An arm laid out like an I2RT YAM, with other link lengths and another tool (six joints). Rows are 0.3 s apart.
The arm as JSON. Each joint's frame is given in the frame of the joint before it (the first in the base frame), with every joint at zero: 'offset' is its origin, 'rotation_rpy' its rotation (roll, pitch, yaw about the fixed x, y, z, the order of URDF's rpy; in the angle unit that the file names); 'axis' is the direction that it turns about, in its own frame. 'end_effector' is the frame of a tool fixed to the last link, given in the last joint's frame.
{
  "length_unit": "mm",
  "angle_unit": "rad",
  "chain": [
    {
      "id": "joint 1",
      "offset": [
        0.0,
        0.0,
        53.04
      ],
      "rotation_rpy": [
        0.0,
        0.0,
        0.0
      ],
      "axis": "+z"
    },
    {
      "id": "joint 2",
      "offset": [
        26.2,
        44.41,
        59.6
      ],
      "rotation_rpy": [
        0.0,
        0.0,
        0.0
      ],
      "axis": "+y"
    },
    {
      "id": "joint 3",
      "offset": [
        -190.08,
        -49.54,
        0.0
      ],
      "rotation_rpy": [
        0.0,
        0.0,
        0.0
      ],
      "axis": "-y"
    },
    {
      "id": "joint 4",
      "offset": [
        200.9,
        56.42,
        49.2
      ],
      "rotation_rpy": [
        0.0,
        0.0,
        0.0
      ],
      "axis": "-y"
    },
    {
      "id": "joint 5",
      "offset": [
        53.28,
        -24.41,
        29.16
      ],
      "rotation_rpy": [
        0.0,
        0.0,
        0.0
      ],
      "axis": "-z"
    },
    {
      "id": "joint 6",
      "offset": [
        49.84,
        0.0,
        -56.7
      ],
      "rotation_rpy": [
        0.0,
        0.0,
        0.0
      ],
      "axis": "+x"
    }
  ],
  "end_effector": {
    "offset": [
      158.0,
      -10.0,
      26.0
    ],
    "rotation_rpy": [
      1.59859,
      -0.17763,
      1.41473
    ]
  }
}
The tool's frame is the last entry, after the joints.
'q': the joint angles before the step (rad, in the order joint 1, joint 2, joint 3, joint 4, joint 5, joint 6). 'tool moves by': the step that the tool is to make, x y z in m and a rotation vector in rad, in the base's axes. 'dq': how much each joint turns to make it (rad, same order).
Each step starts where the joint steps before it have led.
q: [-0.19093 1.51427 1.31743 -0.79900 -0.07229 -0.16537]
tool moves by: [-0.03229 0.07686 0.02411 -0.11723 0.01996 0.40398]
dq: [0.17894 -0.12017 0.02480 -0.17397 -0.01982 -0.25442]
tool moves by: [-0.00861 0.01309 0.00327 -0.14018 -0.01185 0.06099]
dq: [0.14341 -0.01984 -0.00001 -0.01640 0.16287 -0.00308]
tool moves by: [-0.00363 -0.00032 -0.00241 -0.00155 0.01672 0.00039]
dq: [0.00000 0.00037 -0.00042 -0.01600 -0.00076 0.00000]
